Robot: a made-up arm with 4 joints.
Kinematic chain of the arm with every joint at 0, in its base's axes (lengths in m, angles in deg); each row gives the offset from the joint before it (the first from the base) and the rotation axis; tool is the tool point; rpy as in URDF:
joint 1: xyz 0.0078 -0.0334 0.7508 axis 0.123 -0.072 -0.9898
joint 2: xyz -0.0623 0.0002 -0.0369 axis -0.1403 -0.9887 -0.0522
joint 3: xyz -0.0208 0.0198 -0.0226 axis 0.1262 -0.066 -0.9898
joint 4: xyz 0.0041 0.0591 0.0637 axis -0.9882 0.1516 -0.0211
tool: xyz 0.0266 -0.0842 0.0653 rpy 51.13 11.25 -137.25
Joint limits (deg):
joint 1: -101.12..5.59
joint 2: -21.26..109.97
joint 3: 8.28..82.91
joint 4: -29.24..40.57
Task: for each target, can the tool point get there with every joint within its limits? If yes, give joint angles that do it. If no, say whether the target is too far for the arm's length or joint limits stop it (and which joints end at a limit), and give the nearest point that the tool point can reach.
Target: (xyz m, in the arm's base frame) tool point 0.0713 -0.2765 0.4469
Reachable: no: too far | nearest point 0.0376 -0.1929 0.6541 | short by 0.226 m
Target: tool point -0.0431 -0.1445 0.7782
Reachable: yes | joints -51.90 31.89 31.45 -21.30
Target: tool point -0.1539 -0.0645 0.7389
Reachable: yes | joints -3.89 45.33 65.70 -9.48
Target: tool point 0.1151 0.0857 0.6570
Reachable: no: joint limits stop it (at a limit: joint 1, joint 2, joint 3, joint 4) | nearest point 0.0473 -0.0631 0.7768 | short by 0.203 m
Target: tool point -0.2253 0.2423 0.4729
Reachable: no: too far | nearest point -0.1733 0.0621 0.6822 | short by 0.281 m
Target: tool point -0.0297 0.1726 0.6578
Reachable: no: joint limits stop it (at a limit: joint 1, joint 2, joint 3, joint 4) | nearest point -0.1733 0.0621 0.6822 | short by 0.183 m
